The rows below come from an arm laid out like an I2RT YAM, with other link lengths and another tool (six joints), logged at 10 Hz.
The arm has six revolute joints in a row. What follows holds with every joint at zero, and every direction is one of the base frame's. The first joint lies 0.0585 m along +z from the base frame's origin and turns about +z. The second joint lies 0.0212 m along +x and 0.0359 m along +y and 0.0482 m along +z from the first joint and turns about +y. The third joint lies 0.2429 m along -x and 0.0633 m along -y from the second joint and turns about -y. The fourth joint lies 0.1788 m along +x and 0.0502 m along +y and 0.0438 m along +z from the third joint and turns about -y. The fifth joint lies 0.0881 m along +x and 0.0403 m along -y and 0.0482 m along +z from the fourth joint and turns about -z. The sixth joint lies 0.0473 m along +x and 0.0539 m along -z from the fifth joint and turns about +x. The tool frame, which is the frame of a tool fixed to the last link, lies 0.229 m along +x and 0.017 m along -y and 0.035 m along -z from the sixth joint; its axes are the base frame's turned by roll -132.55, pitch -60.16 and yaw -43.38 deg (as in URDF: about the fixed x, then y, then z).
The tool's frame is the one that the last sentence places.
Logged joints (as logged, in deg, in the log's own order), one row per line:
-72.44, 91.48, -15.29, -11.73, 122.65, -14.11
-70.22, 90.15, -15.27, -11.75, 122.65, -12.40
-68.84, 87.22, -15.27, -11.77, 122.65, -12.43
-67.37, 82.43, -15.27, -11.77, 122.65, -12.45
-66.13, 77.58, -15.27, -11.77, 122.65, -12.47
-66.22, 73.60, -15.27, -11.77, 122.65, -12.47
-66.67, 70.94, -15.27, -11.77, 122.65, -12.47
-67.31, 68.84, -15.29, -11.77, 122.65, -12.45
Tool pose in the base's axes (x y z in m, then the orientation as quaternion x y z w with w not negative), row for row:
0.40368, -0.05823, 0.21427, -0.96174, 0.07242, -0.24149, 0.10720
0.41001, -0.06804, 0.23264, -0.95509, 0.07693, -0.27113, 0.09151
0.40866, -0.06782, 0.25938, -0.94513, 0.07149, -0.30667, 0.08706
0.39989, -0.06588, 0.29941, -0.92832, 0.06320, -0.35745, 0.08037
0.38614, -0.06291, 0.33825, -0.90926, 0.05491, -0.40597, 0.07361
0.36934, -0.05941, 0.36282, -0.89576, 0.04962, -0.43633, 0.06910
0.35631, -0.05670, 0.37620, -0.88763, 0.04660, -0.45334, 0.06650
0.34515, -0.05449, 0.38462, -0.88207, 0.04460, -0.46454, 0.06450
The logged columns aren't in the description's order. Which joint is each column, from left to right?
Columns, left to right: joint 4, joint 2, joint 6, joint 1, joint 3, joint 5.
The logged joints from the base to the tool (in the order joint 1, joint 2, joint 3, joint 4, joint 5, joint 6), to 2 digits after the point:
-11.73, 91.48, 122.65, -72.44, -14.11, -15.29
-11.75, 90.15, 122.65, -70.22, -12.40, -15.27
-11.77, 87.22, 122.65, -68.84, -12.43, -15.27
-11.77, 82.43, 122.65, -67.37, -12.45, -15.27
-11.77, 77.58, 122.65, -66.13, -12.47, -15.27
-11.77, 73.60, 122.65, -66.22, -12.47, -15.27
-11.77, 70.94, 122.65, -66.67, -12.47, -15.27
-11.77, 68.84, 122.65, -67.31, -12.45, -15.29

